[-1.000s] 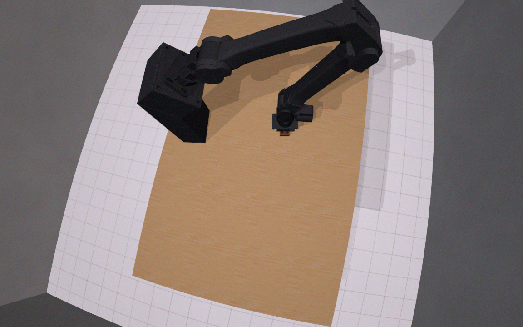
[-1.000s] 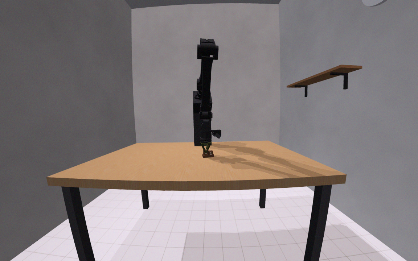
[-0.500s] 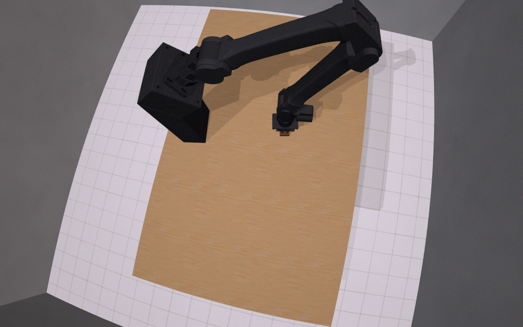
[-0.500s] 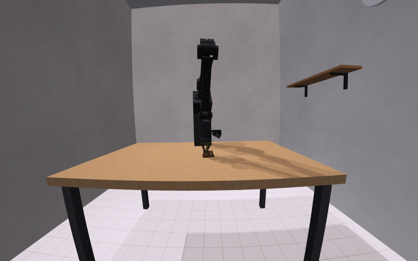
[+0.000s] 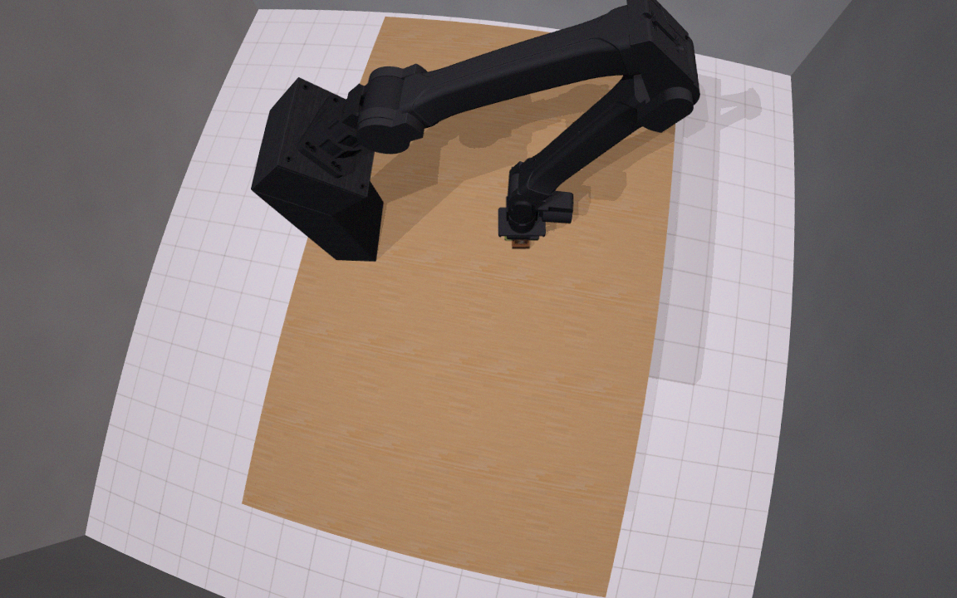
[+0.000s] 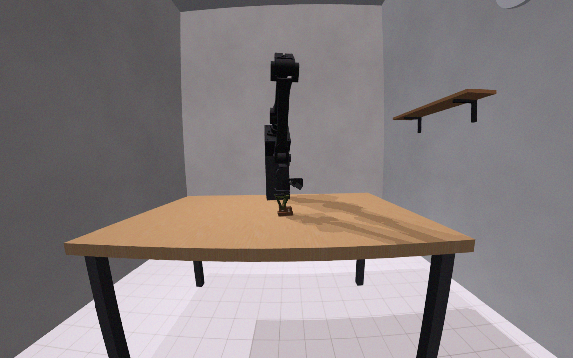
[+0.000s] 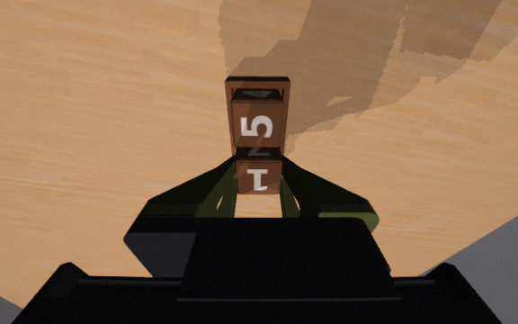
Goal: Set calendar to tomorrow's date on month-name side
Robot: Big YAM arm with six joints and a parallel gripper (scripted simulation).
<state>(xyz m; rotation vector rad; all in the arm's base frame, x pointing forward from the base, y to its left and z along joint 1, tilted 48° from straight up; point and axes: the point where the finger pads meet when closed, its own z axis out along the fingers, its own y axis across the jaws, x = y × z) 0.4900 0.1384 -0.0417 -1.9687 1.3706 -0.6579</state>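
My hand is right at the cube. Round my hand: brown calendar tray: 3 cm below, 1 cm to the left, 1 cm behind.
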